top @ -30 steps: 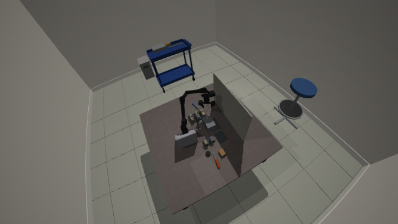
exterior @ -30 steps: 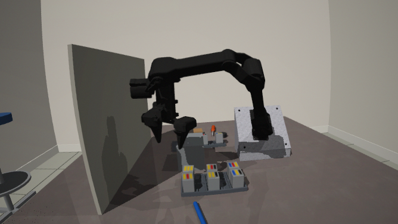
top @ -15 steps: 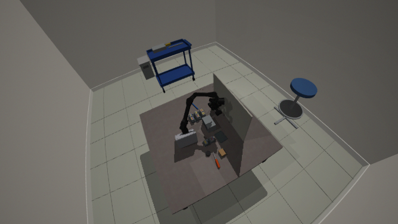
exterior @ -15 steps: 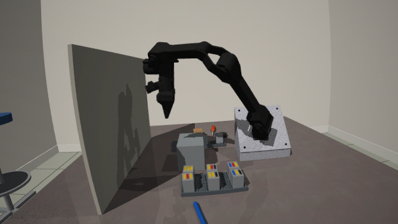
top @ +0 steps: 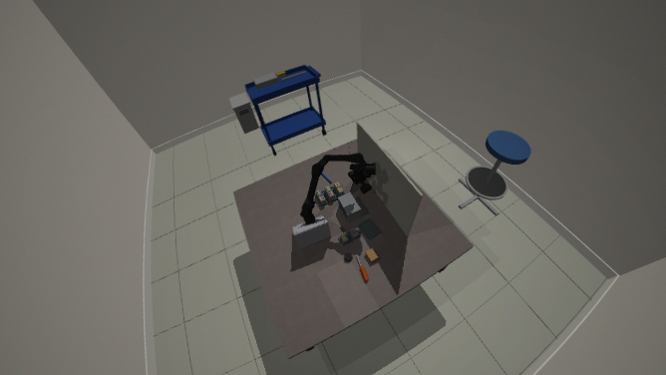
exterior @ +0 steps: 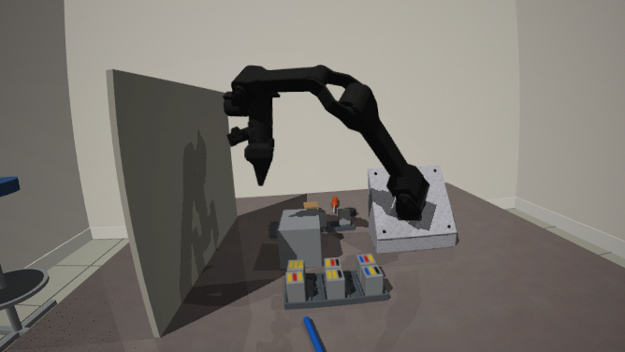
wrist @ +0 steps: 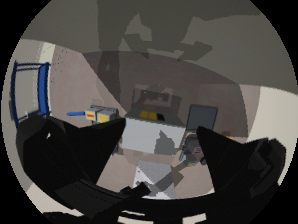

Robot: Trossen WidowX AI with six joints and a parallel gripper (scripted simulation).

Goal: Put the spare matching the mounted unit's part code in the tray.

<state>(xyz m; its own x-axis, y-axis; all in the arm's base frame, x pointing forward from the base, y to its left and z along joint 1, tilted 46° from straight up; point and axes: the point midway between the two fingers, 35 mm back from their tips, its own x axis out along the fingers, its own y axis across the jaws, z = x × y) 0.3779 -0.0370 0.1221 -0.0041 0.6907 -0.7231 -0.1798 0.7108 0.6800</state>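
Right now my gripper tip is 200 mm to the right of the grey spare, 180 mm past it and 160 mm above it. Round my gripper tip: dark tray: 200 mm below, 190 mm to the right, 10 mm behind; then grey mounted unit: 150 mm below, 90 mm behind; then tall grey panel: 160 mm ahead, 20 mm above, 10 mm to the left.
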